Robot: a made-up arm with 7 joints. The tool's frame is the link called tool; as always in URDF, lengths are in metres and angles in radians.
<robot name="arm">
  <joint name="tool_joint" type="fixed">
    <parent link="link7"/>
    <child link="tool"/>
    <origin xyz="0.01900 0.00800 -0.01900" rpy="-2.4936 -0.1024 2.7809"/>
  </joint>
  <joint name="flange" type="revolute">
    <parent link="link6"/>
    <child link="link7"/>
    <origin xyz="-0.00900 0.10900 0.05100" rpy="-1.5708 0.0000 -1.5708"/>
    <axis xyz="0 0 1"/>
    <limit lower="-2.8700" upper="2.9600"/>
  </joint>
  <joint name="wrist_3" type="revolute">
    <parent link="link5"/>
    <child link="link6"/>
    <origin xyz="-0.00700 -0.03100 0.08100" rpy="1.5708 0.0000 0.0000"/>
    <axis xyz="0 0 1"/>
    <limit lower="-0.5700" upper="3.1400"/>
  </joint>
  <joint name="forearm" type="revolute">
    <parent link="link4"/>
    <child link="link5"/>
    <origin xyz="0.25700 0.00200 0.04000" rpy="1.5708 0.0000 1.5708"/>
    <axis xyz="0 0 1"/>
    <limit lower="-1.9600" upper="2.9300"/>
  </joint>
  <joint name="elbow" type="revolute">
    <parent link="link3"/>
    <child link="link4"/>
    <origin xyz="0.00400 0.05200 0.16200" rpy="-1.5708 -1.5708 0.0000"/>
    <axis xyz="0 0 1"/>
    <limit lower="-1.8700" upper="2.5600"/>
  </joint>
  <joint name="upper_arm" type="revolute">
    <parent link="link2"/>
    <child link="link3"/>
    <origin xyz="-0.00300 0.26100 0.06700" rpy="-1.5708 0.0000 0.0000"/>
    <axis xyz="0 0 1"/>
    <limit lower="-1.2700" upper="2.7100"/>
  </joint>
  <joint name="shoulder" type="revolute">
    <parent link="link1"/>
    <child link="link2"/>
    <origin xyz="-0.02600 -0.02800 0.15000" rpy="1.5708 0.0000 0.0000"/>
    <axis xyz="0 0 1"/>
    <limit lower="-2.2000" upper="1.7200"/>
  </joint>
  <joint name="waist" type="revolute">
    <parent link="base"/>
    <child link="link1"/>
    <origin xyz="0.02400 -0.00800 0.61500" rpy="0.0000 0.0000 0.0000"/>
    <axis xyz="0 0 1"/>
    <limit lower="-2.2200" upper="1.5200"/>
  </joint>
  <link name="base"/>
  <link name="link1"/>
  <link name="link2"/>
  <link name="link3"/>
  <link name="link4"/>
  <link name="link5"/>
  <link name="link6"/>
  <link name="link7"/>
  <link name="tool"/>
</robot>
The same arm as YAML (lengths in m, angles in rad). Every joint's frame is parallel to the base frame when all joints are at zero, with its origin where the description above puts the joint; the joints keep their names.
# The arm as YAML. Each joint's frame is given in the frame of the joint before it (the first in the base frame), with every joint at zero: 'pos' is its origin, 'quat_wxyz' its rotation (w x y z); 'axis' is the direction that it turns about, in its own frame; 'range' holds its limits. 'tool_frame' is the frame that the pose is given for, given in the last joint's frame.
length_unit: m
angle_unit: rad
joints:
  - joint: waist
    pos: [0.024, -0.008, 0.615]
    quat_wxyz: [1.0, 0.0, 0.0, 0.0]
    axis: [0.0, 0.0, 1.0]
    range: [-2.22, 1.52]
  - joint: shoulder
    pos: [-0.026, -0.028, 0.15]
    quat_wxyz: [1.0, 0.0, 0.0, 0.0]
    axis: [0.0, -1.0, 0.0]
    range: [-2.2, 1.72]
  - joint: upper_arm
    pos: [-0.003, -0.067, 0.261]
    quat_wxyz: [1.0, 0.0, 0.0, 0.0]
    axis: [0.0, 0.0, 1.0]
    range: [-1.27, 2.71]
  - joint: elbow
    pos: [0.004, 0.052, 0.162]
    quat_wxyz: [1.0, 0.0, 0.0, 0.0]
    axis: [0.0, 1.0, 0.0]
    range: [-1.87, 2.56]
  - joint: forearm
    pos: [0.002, 0.04, 0.257]
    quat_wxyz: [1.0, 0.0, 0.0, 0.0]
    axis: [0.0, 0.0, 1.0]
    range: [-1.96, 2.93]
  - joint: wrist_3
    pos: [-0.007, -0.031, 0.081]
    quat_wxyz: [1.0, 0.0, 0.0, 0.0]
    axis: [0.0, -1.0, 0.0]
    range: [-0.57, 3.14]
  - joint: flange
    pos: [-0.009, -0.051, 0.109]
    quat_wxyz: [1.0, 0.0, 0.0, 0.0]
    axis: [1.0, 0.0, 0.0]
    range: [-2.87, 2.96]
tool_frame:
  pos: [-0.019, 0.008, -0.019]
  quat_wxyz: [0.734723, 0.106278, -0.586573, 0.323759]

